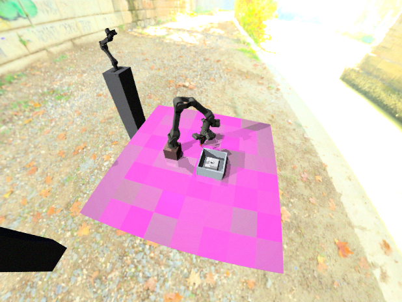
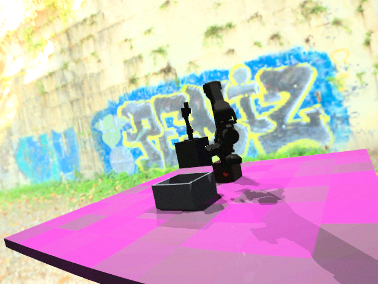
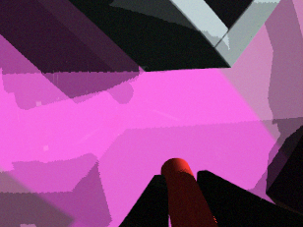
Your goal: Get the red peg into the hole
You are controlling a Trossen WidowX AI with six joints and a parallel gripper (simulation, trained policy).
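Now: the plate 12 cm ahead of my gripper tip, 14 cm to the right of it and 4 cm below it. Round my gripper tip: red peg: 1 cm to the left, 2 cm above; grey box: 12 cm ahead, 14 cm to the right, 6 cm below.
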